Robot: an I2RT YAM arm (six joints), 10 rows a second.
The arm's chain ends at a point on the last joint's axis. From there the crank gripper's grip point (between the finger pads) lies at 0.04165 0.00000 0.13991 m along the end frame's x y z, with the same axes.
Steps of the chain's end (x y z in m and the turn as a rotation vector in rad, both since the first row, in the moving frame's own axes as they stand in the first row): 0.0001 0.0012 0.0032 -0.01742 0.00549 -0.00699; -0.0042 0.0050 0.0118 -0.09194 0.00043 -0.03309; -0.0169 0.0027 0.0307 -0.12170 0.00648 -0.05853; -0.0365 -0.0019 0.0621 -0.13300 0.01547 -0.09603; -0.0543 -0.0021 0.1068 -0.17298 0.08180 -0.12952
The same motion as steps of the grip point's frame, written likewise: 0.0009 0.0033 0.0030 -0.01742 0.00549 -0.00699; -0.0040 0.0165 0.0113 -0.09194 0.00043 -0.03309; -0.0156 0.0172 0.0295 -0.12170 0.00648 -0.05853; -0.0337 0.0125 0.0605 -0.13300 0.01547 -0.09603; -0.0419 0.0155 0.1013 -0.17298 0.08180 -0.12952
